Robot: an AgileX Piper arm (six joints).
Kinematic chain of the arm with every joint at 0, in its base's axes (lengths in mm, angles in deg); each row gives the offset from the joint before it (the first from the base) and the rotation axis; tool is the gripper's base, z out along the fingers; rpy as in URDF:
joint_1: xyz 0 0 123 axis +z
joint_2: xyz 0 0 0 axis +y
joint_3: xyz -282.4 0 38.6 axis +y
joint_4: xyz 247.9 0 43.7 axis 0.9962 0 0.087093
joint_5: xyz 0 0 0 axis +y
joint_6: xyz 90.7 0 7.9 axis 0.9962 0 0.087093
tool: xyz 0 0 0 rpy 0 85.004 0
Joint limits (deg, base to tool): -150..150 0..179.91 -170..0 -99.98..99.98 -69.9..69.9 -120..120
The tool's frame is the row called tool.
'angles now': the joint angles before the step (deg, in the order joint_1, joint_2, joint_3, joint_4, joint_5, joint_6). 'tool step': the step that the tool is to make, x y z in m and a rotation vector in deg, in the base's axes. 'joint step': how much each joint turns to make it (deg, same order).
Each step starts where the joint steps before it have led.
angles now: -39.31, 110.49, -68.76, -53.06, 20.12, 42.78
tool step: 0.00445, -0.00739, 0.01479, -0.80, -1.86, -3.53
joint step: 0.00, 0.00, -3.43, 1.50, 2.95, 1.06
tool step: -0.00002, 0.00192, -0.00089, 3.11, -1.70, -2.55
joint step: 0.00, 0.00, -0.36, 5.72, 0.85, -1.53
